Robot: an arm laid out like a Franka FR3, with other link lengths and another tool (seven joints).
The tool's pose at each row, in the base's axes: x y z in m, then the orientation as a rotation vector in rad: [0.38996, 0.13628, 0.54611, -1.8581, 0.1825, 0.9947]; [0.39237, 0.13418, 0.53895, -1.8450, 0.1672, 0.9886]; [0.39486, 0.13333, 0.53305, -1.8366, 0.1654, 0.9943]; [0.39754, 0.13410, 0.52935, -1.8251, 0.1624, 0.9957]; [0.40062, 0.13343, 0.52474, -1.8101, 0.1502, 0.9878]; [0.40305, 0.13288, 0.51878, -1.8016, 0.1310, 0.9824]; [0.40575, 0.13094, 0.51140, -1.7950, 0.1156, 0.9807]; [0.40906, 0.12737, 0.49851, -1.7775, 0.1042, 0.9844]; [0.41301, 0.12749, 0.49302, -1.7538, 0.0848, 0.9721]
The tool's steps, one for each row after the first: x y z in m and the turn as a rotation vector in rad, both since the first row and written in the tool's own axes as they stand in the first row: [0.00599, 0.00476, -0.00173, 0.0087, -0.0076, -0.0157]; [0.01151, 0.00797, -0.00272, 0.0136, -0.0150, -0.0154]; [0.01607, 0.00874, -0.00291, 0.0222, -0.0215, -0.0187]; [0.02112, 0.01067, -0.00431, 0.0339, -0.0276, -0.0337]; [0.02672, 0.01380, -0.00502, 0.0371, -0.0355, -0.0508]; [0.03310, 0.01848, -0.00674, 0.0385, -0.0434, -0.0630]; [0.04327, 0.02746, -0.00912, 0.0488, -0.0573, -0.0717]; [0.04973, 0.02915, -0.01021, 0.0668, -0.0672, -0.0956]
